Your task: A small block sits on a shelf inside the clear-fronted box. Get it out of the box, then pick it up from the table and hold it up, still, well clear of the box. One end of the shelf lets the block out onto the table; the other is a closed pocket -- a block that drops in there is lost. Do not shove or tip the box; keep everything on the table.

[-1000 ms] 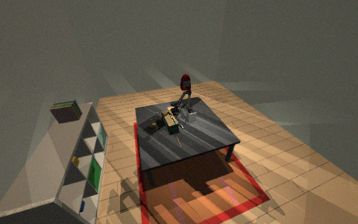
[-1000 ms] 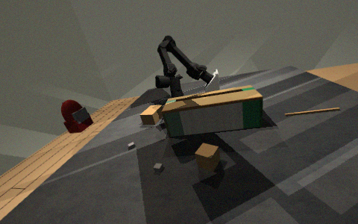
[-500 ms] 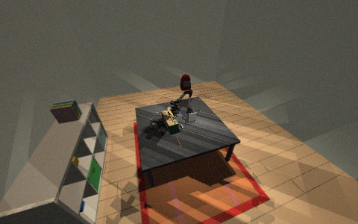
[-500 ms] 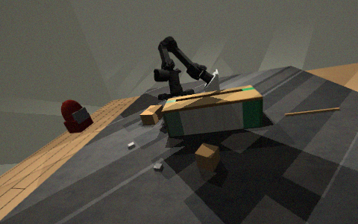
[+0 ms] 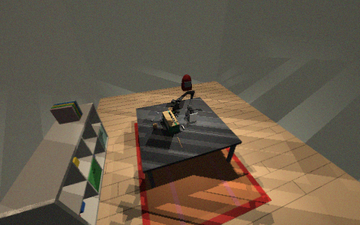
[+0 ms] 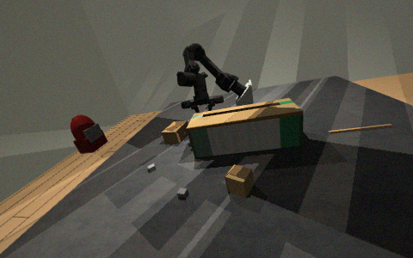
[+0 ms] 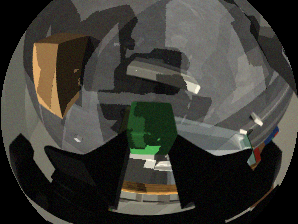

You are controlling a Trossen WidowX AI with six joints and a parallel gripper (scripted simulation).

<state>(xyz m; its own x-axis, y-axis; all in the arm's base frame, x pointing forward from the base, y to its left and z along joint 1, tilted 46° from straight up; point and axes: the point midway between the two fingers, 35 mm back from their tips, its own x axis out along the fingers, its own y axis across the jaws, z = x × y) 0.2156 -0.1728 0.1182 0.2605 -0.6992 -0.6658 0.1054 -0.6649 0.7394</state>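
Now: the green block 2 cm behind my gripper tip and 1 cm above it. From my gripper tip the other things lie so: tan cube (35 cm ahead, 10 cm to the left, 5 cm below); thin stick (54 cm to the left, 16 cm ahead, 7 cm below); box (15 cm to the left, 8 cm ahead, 1 cm below).
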